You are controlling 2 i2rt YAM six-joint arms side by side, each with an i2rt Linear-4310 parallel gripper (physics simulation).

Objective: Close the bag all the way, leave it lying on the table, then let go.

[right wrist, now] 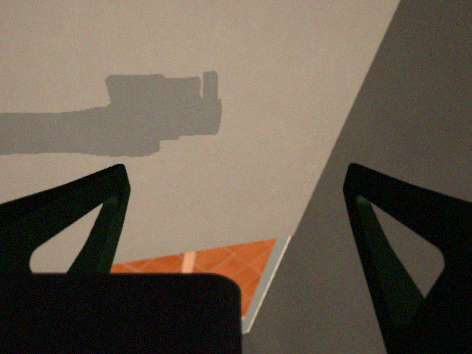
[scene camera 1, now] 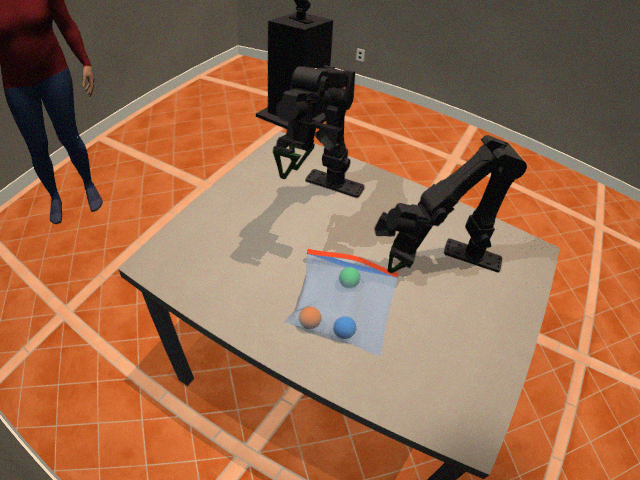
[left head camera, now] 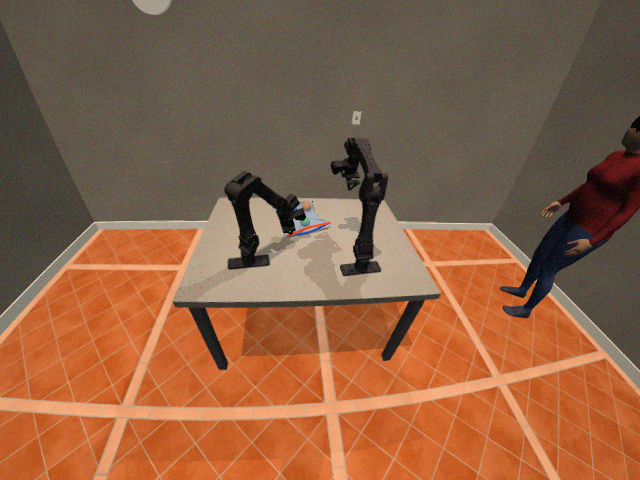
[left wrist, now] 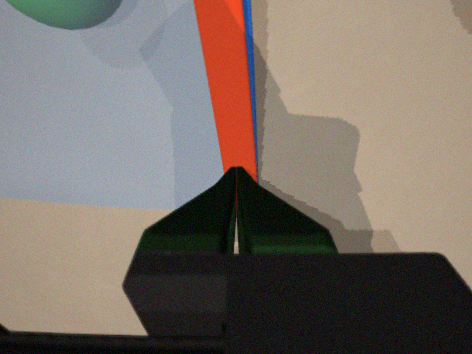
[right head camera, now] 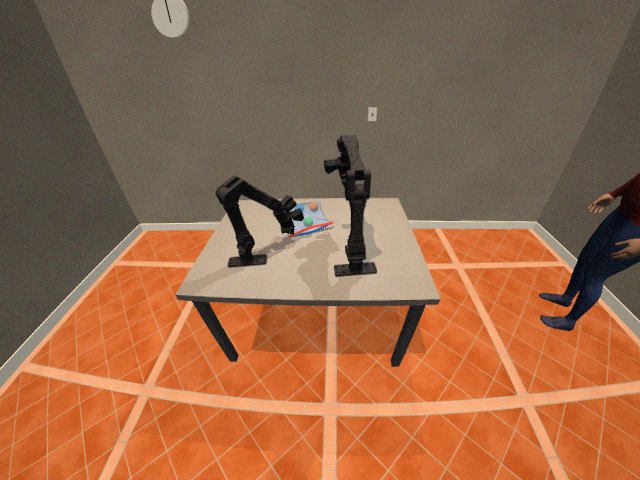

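The clear pale-blue bag (left head camera: pixel 316 214) (right head camera: pixel 317 213) (scene camera 1: pixel 361 304) (left wrist: pixel 100 125) lies flat on the table. Its mouth has a red strip (scene camera 1: pixel 330 253) (left wrist: pixel 225 100) and a blue strip (scene camera 1: pixel 337 262) (left wrist: pixel 252 75); in scene camera 1 the red one bows up, apart from the blue along the middle. Inside are a green ball (scene camera 1: pixel 349 277), an orange ball (scene camera 1: pixel 310 317) and a blue ball (scene camera 1: pixel 344 327). My left gripper (left head camera: pixel 290 233) (scene camera 1: pixel 391 269) (left wrist: pixel 236 176) is shut, tips at the red strip's end; contact is hard to judge. My right gripper (scene camera 1: pixel 289 172) (right wrist: pixel 236 176) is open, empty, high above the table.
The table (left head camera: pixel 222 289) (scene camera 1: pixel 439 392) carries both arm bases, the left (scene camera 1: pixel 473 254) and the right (scene camera 1: pixel 334 182). A black pedestal (scene camera 1: pixel 299 62) stands behind the table in scene camera 1. A person in a red top (left head camera: pixel 610 198) (scene camera 1: pixel 36 41) stands off to one side.
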